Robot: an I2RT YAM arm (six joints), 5 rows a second.
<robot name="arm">
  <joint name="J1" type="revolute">
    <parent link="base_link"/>
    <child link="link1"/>
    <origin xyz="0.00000 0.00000 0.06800" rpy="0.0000 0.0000 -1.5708"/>
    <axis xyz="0 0 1"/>
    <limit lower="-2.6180" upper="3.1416"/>
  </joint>
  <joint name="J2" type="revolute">
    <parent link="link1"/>
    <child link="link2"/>
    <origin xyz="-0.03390 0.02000 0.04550" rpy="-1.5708 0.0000 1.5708"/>
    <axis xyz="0 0 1"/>
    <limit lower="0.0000" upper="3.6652"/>
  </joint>
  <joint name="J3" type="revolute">
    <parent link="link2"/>
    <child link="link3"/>
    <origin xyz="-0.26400 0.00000 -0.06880" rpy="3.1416 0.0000 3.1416"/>
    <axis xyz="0 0 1"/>
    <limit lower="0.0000" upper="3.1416"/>
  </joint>
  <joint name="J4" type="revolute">
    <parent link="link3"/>
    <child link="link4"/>
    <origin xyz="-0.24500 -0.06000 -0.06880" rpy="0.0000 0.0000 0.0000"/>
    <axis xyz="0 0 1"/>
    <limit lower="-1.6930" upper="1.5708"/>
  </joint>
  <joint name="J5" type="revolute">
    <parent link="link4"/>
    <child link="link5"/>
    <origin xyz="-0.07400 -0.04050 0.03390" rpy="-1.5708 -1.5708 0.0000"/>
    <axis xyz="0 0 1"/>
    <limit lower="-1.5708" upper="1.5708"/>
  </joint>
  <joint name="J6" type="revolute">
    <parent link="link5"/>
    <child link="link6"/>
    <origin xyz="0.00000 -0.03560 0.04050" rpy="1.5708 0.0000 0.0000"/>
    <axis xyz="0 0 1"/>
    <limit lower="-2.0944" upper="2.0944"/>
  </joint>
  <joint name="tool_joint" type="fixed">
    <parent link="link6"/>
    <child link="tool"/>
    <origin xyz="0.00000 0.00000 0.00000" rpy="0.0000 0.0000 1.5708"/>
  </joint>
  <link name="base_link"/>
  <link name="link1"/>
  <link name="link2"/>
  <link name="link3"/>
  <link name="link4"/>
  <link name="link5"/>
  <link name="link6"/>
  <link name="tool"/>
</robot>
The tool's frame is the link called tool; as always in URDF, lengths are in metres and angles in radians.
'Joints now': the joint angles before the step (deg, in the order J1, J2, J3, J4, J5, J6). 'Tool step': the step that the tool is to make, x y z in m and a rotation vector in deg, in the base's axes. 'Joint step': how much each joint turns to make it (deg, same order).
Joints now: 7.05 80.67 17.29 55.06 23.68 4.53
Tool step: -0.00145 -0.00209 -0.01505 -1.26 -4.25 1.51
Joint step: -0.72 7.95 -2.97 15.82 -2.04 -2.13
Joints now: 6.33 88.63 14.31 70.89 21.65 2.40
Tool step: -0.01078 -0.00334 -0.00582 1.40 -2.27 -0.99
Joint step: -0.45 1.65 -3.10 6.68 0.49 1.26
